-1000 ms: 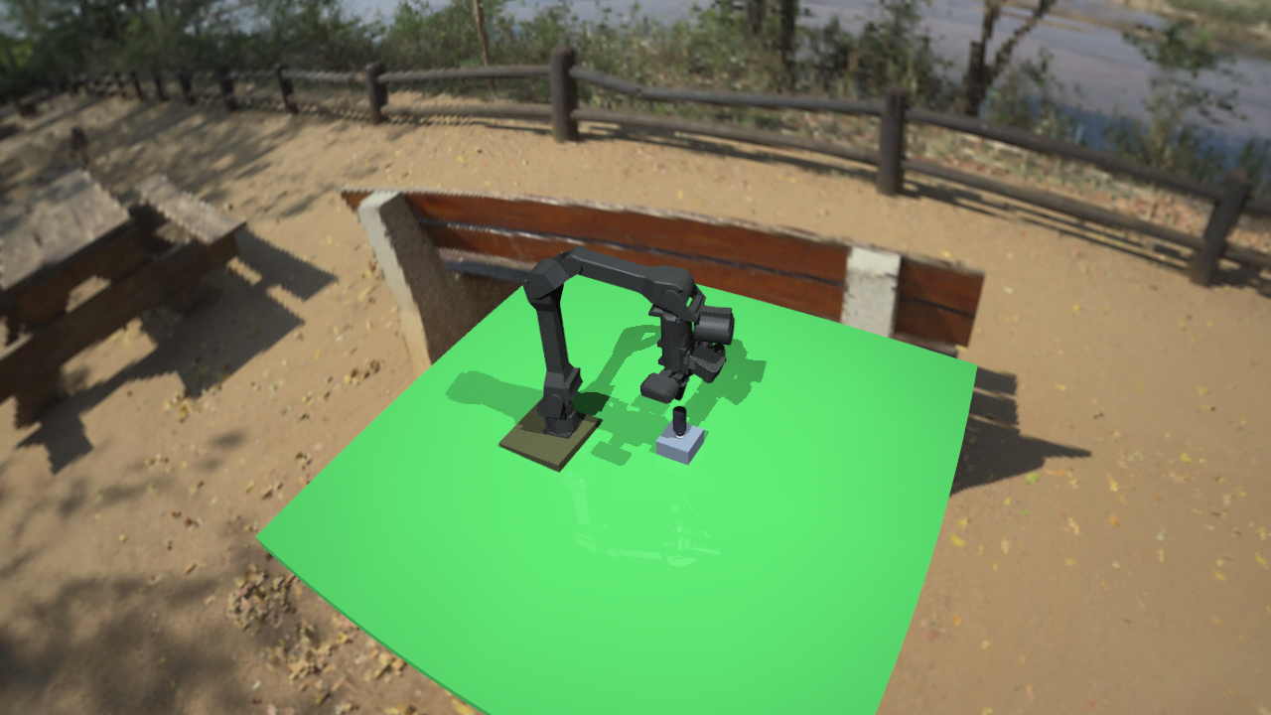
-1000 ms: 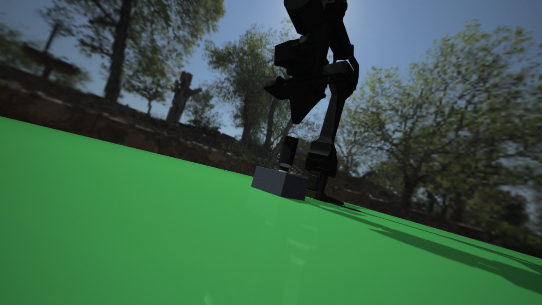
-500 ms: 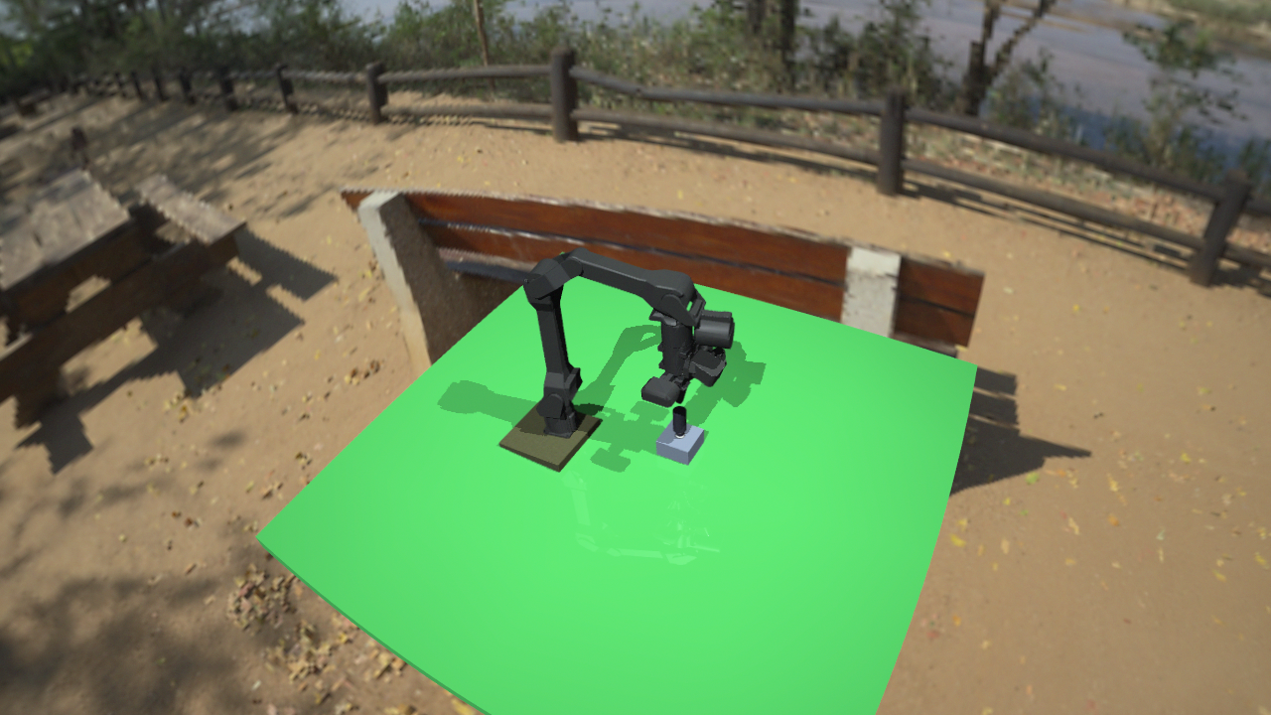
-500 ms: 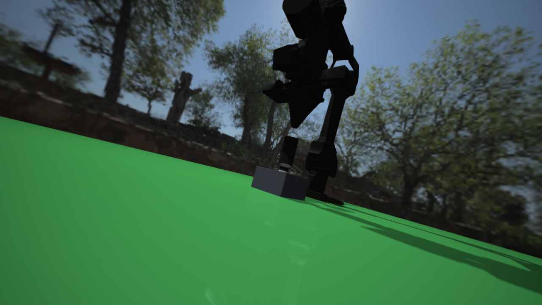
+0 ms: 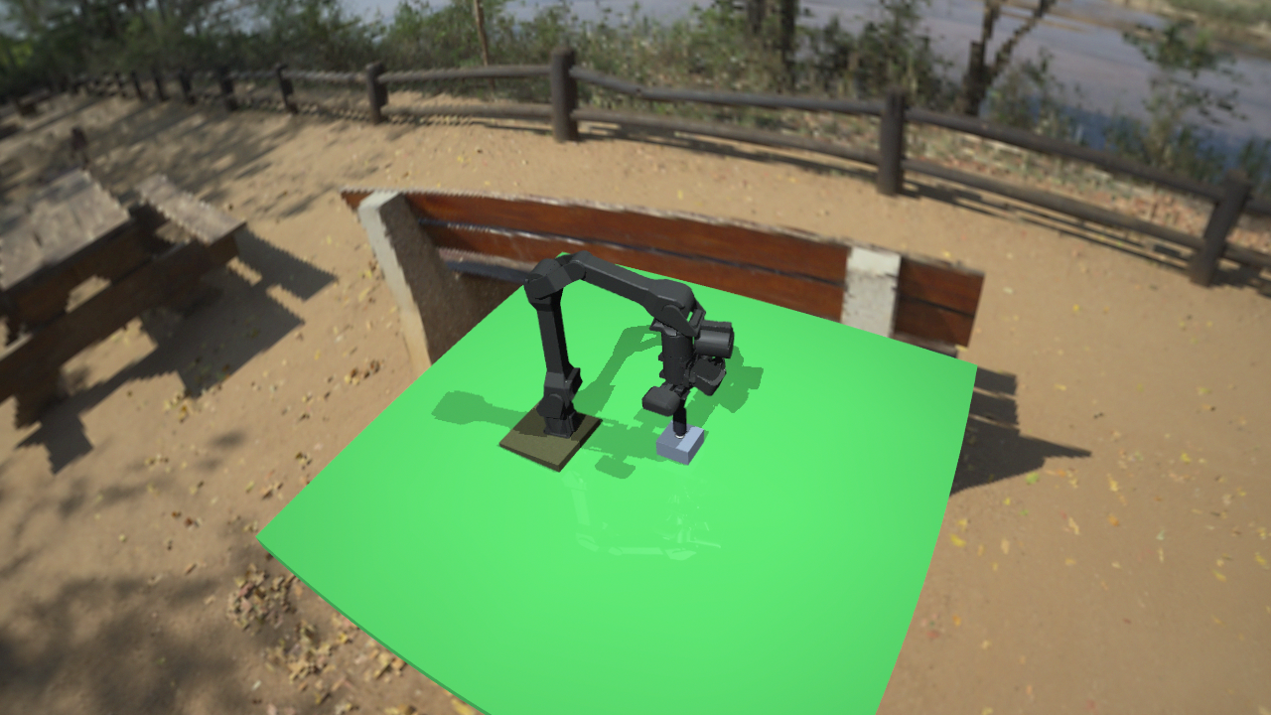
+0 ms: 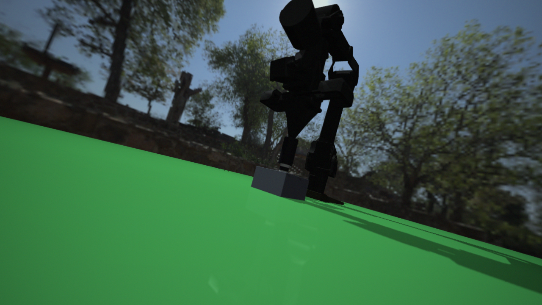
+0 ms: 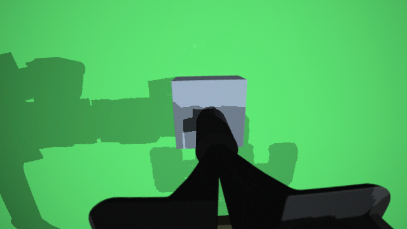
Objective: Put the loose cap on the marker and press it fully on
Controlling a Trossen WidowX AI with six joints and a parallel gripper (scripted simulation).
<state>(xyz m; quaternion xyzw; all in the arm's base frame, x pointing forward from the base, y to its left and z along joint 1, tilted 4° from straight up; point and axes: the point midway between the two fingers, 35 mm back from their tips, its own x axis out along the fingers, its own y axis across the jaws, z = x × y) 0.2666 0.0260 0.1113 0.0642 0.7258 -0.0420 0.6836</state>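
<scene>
Right now my gripper tip is 30 mm above the marker cap.
</scene>
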